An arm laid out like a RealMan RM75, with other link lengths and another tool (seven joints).
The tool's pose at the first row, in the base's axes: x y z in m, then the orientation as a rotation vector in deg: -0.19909 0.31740 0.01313 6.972 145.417 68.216
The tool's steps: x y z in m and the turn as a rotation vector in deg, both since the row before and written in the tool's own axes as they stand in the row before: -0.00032 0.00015 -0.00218 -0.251 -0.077 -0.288; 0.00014 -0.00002 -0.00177 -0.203 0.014 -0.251; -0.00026 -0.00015 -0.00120 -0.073 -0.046 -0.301; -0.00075 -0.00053 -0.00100 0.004 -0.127 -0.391; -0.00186 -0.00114 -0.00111 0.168 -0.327 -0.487; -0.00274 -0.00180 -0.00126 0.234 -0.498 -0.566; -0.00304 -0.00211 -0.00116 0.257 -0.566 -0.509; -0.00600 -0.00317 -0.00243 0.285 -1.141 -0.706; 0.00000 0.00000 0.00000 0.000 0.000 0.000; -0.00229 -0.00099 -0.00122 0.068 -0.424 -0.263; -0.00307 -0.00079 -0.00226 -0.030 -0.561 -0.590; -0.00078 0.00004 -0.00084 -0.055 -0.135 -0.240; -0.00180 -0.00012 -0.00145 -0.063 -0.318 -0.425
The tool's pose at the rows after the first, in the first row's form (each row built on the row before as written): -0.19953 0.31583 0.01462 6.586 145.127 68.395; -0.20025 0.31455 0.01561 6.208 144.953 68.559; -0.20040 0.31351 0.01627 5.832 144.796 68.520; -0.19999 0.31228 0.01666 5.408 144.594 68.322; -0.19852 0.31035 0.01697 5.018 144.297 67.815; -0.19622 0.30770 0.01715 4.644 143.871 67.139; -0.19358 0.30486 0.01717 4.388 143.411 66.437; -0.18855 0.29978 0.01813 4.216 142.417 65.443; -0.18855 0.29978 0.01813 4.216 142.417 65.443; -0.18680 0.29776 0.01888 4.141 142.024 65.121; -0.18477 0.29496 0.02067 3.707 141.377 64.744; -0.18440 0.29422 0.02146 3.467 141.170 64.671; -0.18333 0.29272 0.02286 3.098 140.754 64.476
